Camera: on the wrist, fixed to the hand. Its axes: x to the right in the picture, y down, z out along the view.
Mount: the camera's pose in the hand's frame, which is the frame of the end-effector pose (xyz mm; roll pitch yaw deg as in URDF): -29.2 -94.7 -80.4 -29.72 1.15 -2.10
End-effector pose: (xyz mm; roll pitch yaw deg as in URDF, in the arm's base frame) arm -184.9 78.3 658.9 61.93 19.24 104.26
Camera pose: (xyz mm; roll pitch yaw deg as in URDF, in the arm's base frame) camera -193.8 6.3 553.9 32.24 21.63 104.29
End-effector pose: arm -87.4 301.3 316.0 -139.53 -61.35 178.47
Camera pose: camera 33.6 278.2 349.2 -170.92 -63.58 -179.62
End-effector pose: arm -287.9 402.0 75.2 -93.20 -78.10 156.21
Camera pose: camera -163.5 429.1 67.1 -116.93 -80.21 150.14
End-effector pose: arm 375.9 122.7 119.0 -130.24 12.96 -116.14
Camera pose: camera 376.0 123.3 246.6 -159.84 10.61 -115.65
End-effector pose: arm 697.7 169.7 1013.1 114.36 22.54 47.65
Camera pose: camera 582.8 210.4 975.2 85.49 23.96 49.74
